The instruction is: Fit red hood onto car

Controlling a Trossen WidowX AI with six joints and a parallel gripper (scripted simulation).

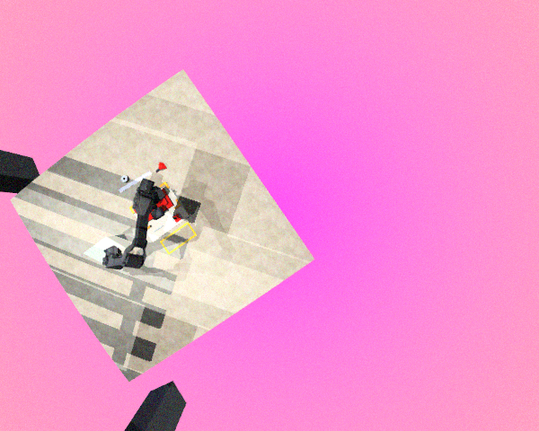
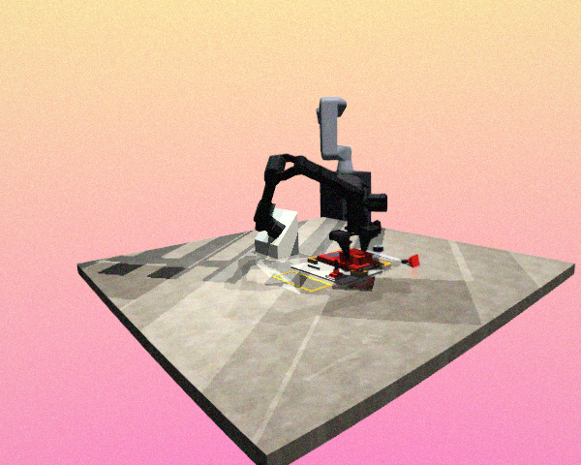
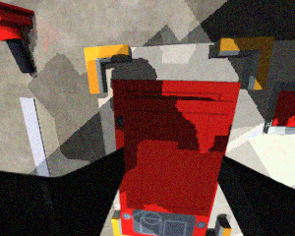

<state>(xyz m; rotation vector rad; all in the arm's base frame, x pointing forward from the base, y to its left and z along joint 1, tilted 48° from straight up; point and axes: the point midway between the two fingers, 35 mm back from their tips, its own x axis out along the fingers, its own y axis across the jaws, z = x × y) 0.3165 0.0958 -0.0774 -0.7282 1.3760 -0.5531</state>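
My gripper tip is 10 mm below the red hood. The rest, counted from my gripper tip: white bar 80 mm behind, 170 mm to the left, 40 mm below; grey engine block 10 mm below; black-and-white wheel 120 mm behind, 210 mm to the left, 30 mm below.
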